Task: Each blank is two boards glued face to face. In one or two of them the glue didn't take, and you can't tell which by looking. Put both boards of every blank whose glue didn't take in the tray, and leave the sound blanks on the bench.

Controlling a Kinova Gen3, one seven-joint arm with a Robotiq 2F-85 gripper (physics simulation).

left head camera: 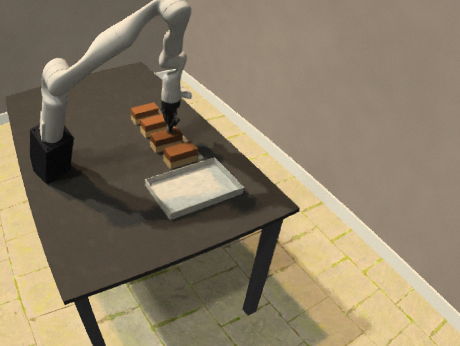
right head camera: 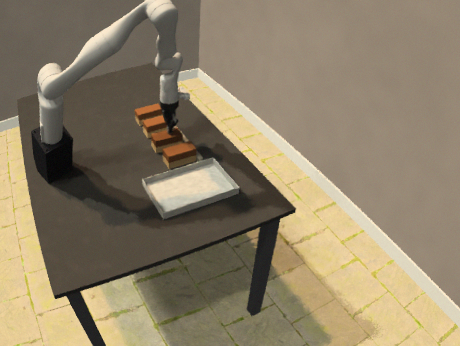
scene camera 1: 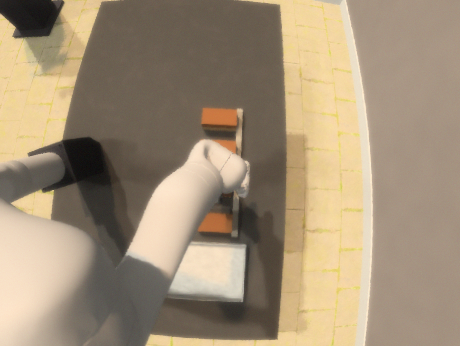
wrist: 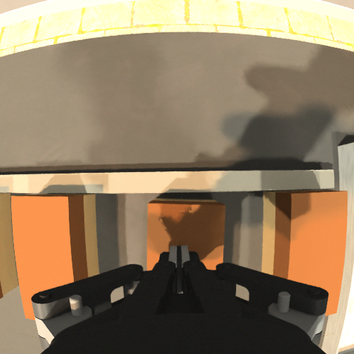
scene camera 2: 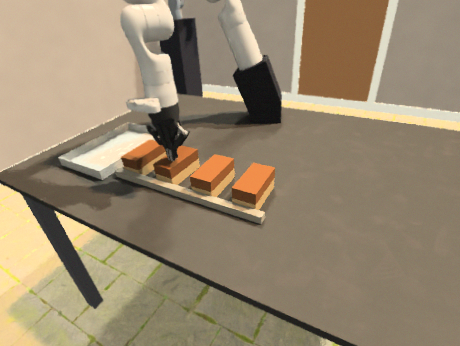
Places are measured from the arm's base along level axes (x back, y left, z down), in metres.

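Pixels of known places: gripper, fingertip midpoint: (left head camera: 169,132) (right head camera: 170,132) (scene camera 2: 173,159); arm's base, link origin: (left head camera: 51,133) (right head camera: 51,134) (scene camera 1: 51,167) (scene camera 2: 250,64).
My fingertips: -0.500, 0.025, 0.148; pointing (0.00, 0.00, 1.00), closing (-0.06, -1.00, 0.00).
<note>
Ahead of a thing's pixels: the offset from my fingertips to its top centre, as dx, dy, dz.
Four blanks stand in a row, each an orange-brown board on a pale board. My gripper (left head camera: 171,131) (right head camera: 171,132) (scene camera 2: 172,159) (wrist: 178,257) is shut with nothing between its fingers. Its tips are at or just above the top of the second blank from the tray @(+0.018, -0.005, +0.000) (left head camera: 161,138) (right head camera: 161,139) (scene camera 2: 167,170) (wrist: 185,215); contact is unclear. The blank nearest the tray @(+0.005, -0.123, +0.000) (left head camera: 181,151) (right head camera: 180,151) (scene camera 2: 141,155) (wrist: 320,225), the third @(+0.019, +0.119, +0.000) (left head camera: 152,123) (scene camera 2: 212,172) (wrist: 41,240) and the fourth @(+0.027, +0.235, +0.000) (left head camera: 144,109) (scene camera 1: 219,117) (scene camera 2: 254,181) look stacked and aligned. The tray @(+0.033, -0.298, +0.030) (left head camera: 207,202) (right head camera: 200,202) (scene camera 2: 82,170) is empty.
A pale strip (scene camera 1: 240,125) (scene camera 2: 190,194) (wrist: 200,182) runs along the blanks' ends on the side away from the robot's base. The black base block (left head camera: 51,155) (scene camera 2: 258,92) stands across the table. My arm hides part of the row and tray in scene camera 1.
</note>
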